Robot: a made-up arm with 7 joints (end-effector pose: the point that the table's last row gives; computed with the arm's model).
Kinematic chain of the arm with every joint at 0, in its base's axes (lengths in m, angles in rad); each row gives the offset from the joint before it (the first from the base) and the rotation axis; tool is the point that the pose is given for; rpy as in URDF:
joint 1: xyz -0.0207 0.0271 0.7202 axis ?
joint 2: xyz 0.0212 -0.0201 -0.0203 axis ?
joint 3: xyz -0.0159 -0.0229 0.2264 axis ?
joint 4: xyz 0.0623 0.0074 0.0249 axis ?
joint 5: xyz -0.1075 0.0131 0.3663 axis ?
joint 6: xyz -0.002 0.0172 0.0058 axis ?
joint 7: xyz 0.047 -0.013 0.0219 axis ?
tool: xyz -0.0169 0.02 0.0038 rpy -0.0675 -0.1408 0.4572
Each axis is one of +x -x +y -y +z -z.
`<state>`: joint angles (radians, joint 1 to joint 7).
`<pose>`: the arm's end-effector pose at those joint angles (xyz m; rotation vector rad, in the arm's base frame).
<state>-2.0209 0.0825 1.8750 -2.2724 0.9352 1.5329 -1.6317</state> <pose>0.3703 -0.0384 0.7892 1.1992 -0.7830 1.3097</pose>
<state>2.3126 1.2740 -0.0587 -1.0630 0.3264 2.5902 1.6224</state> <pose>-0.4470 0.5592 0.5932 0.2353 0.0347 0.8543</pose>
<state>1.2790 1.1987 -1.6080 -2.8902 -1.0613 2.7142 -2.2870</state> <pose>0.3013 -0.1010 0.6498 -1.0422 -1.9087 -2.1287</pose>
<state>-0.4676 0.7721 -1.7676 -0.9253 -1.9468 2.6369 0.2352</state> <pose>0.1441 -0.4629 1.0936 -1.7287 1.9096 0.5326</pose>
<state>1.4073 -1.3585 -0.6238 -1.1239 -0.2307 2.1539 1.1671</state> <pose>0.1062 -0.4677 1.1256 1.7004 -1.1693 -0.6913</pose>
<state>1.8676 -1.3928 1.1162 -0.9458 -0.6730 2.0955 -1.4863</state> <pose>-0.0818 -0.5627 0.8822 0.7184 2.1952 -0.0377</pose>
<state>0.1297 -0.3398 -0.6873 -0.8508 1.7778 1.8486 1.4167</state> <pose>0.0146 -0.2271 1.3553 1.9973 -0.6093 -0.4628</pose>
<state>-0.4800 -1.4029 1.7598 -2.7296 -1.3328 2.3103 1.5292</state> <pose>0.1583 0.2177 0.5258 -2.0368 -1.2947 1.0755</pose>
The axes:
joint 1: +z
joint 2: +y
joint 3: +z
joint 4: -y
joint 5: +z
joint 6: -y
joint 7: -z

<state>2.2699 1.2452 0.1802 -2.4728 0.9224 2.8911 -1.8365</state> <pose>-0.1378 0.1617 0.3766 -0.1713 -1.0506 -2.4686</pose>
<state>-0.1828 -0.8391 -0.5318 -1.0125 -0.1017 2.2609 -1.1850</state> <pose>-0.2823 -0.1065 1.2709 -1.7387 -1.1321 0.3809</pose>
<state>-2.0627 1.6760 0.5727 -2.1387 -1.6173 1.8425 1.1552</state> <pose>0.1709 -0.1612 0.3554 0.2270 0.5931 -0.5948</pose>
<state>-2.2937 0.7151 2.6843 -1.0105 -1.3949 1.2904 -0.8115</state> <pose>-0.0495 -0.1133 1.3426 -0.9605 -0.4049 0.6162</pose>
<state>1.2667 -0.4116 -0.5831 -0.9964 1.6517 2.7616 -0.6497</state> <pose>0.1905 -0.0256 1.2868 1.7250 -1.9854 0.0800</pose>
